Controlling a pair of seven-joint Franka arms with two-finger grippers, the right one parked.
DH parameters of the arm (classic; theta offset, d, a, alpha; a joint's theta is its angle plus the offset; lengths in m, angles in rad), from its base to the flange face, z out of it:
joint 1: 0 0.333 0 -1.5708
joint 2: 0 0 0 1.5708
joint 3: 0 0.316 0.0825 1.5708
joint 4: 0 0 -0.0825 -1.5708
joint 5: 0 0.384 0 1.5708
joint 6: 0 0 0.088 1.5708
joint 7: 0 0.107 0 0
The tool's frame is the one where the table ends.
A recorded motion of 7 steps. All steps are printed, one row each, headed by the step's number.
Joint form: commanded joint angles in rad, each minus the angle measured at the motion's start. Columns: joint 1, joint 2, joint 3, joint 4, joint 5, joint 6, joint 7.
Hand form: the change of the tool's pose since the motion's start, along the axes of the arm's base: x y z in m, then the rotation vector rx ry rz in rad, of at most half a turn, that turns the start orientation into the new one. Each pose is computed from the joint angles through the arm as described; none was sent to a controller.
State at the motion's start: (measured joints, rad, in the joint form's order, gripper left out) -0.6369 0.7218 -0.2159 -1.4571 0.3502 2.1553 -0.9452
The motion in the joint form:
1: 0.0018 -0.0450 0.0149 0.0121 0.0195 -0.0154 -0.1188
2: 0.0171 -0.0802 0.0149 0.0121 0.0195 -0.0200 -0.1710
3: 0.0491 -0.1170 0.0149 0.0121 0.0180 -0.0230 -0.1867
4: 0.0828 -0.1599 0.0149 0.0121 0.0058 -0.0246 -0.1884
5: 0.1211 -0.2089 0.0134 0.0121 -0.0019 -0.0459 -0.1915
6: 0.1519 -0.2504 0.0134 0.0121 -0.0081 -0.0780 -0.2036
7: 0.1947 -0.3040 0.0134 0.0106 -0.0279 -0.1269 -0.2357
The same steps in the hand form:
1: 0.0114 0.0061 0.0354 -0.0215 -0.0652 0.1241
2: 0.0195 0.0141 0.0603 -0.0477 -0.0945 0.1920
3: 0.0349 0.0315 0.0864 -0.0707 -0.1221 0.2410
4: 0.0492 0.0505 0.1168 -0.1016 -0.1473 0.2829
5: 0.0620 0.0745 0.1496 -0.1174 -0.1707 0.3306
6: 0.0701 0.0964 0.1757 -0.1200 -0.1844 0.3821
7: 0.0781 0.1273 0.2072 -0.1261 -0.1894 0.4737

